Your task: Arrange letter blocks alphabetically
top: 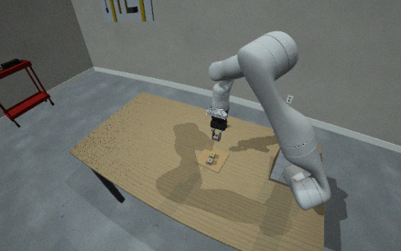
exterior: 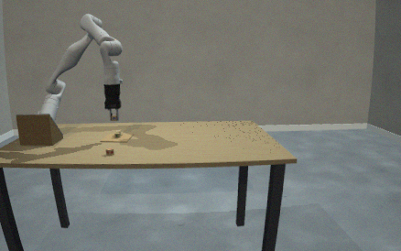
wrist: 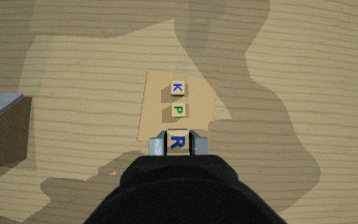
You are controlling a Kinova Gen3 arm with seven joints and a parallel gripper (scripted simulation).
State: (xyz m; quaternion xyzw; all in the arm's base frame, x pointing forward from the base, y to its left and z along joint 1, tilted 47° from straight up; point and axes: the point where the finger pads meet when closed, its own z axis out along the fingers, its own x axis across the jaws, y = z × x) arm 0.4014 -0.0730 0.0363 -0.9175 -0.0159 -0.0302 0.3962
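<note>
My hand is 110 mm above the green P block and 40 mm to the right of it. Round my hand: blue K block (110 mm below, 80 mm to the left); tan mat (120 mm below, 40 mm to the left); blue R block (10 mm below).
</note>
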